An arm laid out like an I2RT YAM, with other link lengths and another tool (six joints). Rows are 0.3 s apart.
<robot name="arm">
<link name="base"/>
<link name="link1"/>
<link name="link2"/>
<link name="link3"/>
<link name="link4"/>
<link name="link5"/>
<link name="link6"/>
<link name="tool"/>
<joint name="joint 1" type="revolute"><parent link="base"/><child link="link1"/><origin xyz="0.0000 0.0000 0.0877" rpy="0.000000 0.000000 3.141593"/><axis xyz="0 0 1"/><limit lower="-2.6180" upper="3.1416"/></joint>
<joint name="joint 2" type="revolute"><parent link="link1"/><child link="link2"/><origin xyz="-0.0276 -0.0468 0.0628" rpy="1.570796 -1.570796 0.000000"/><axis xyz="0 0 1"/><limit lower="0.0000" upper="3.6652"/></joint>
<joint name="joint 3" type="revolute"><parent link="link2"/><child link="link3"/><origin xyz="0.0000 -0.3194 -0.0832" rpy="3.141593 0.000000 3.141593"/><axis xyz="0 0 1"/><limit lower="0.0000" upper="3.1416"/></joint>
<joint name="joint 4" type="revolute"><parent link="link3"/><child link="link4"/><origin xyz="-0.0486 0.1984 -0.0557" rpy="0.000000 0.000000 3.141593"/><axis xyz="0 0 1"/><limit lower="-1.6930" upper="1.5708"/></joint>
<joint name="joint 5" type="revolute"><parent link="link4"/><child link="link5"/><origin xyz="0.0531 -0.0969 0.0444" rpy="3.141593 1.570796 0.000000"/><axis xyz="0 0 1"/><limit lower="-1.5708" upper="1.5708"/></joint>
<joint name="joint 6" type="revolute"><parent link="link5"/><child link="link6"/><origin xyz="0.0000 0.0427 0.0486" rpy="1.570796 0.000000 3.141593"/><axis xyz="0 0 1"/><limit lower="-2.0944" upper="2.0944"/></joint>
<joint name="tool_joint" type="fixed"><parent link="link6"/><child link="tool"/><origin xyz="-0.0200 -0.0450 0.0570" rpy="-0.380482 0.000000 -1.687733"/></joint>
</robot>
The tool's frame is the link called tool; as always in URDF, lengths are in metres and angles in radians.
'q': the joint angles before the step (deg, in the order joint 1, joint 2, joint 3, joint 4, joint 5, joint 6). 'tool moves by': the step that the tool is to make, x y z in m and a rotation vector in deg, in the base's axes. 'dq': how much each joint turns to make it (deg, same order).
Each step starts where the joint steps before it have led.
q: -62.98, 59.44, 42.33, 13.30, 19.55, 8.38
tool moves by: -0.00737, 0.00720, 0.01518, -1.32, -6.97, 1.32
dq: -0.48, -1.49, 1.29, -0.31, -2.05, 5.84
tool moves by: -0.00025, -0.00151, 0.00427, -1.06, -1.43, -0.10
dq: -0.02, 0.57, -0.01, 1.91, 0.07, 0.85
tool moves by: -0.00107, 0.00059, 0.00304, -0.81, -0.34, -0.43
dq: -0.01, 0.00, 0.01, 0.89, 0.42, -0.06
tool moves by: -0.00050, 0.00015, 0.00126, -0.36, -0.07, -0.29
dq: 0.01, 0.02, 0.00, 0.42, 0.30, -0.11
